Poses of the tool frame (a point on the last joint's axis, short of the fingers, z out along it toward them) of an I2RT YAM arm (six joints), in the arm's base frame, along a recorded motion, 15 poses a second.
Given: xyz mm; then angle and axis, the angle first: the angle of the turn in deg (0 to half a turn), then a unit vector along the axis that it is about.
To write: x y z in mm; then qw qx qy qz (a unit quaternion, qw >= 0). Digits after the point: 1 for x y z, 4 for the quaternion.
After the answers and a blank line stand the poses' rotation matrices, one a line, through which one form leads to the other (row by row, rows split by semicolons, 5 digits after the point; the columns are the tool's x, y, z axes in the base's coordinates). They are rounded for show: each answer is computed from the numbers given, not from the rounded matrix.
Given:
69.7 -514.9 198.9 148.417 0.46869 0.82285 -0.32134
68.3 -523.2 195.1 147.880 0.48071 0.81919 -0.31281
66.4 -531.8 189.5 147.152 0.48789 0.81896 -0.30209
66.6 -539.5 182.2 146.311 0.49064 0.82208 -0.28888
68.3 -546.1 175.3 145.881 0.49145 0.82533 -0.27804
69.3 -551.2 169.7 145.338 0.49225 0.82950 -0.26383
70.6 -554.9 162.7 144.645 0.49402 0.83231 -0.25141
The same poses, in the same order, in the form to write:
69.7 -514.9 198.9 0.2721 0.4510 0.7918 -0.3092
68.3 -523.2 195.1 0.2766 0.4619 0.7872 -0.3006
66.4 -531.8 189.5 0.2827 0.4680 0.7855 -0.2898
66.6 -539.5 182.2 0.2898 0.4696 0.7868 -0.2765
68.3 -546.1 175.3 0.2934 0.4698 0.7890 -0.2658
69.3 -551.2 169.7 0.2979 0.4699 0.7918 -0.2519
70.6 -554.9 162.7 0.3037 0.4707 0.7930 -0.2395

-0.44508 0.88249 0.15204; 0.54590 0.40198 -0.73513; -0.70986 -0.24419 -0.66066
-0.42014 0.89363 0.15783; 0.56099 0.39249 -0.72887; -0.71328 -0.21769 -0.66621
-0.40209 0.89910 0.17301; 0.57139 0.39405 -0.71989; -0.71543 -0.19061 -0.67219
-0.39103 0.89919 0.19633; 0.57872 0.40608 -0.70724; -0.71567 -0.16293 -0.67917
-0.38640 0.89736 0.21317; 0.58545 0.41722 -0.69511; -0.71271 -0.14379 -0.68657
-0.38090 0.89423 0.23507; 0.59413 0.43152 -0.67882; -0.70846 -0.11890 -0.69566
-0.37248 0.89200 0.25611; 0.60105 0.44214 -0.66577; -0.70711 -0.09405 -0.70083

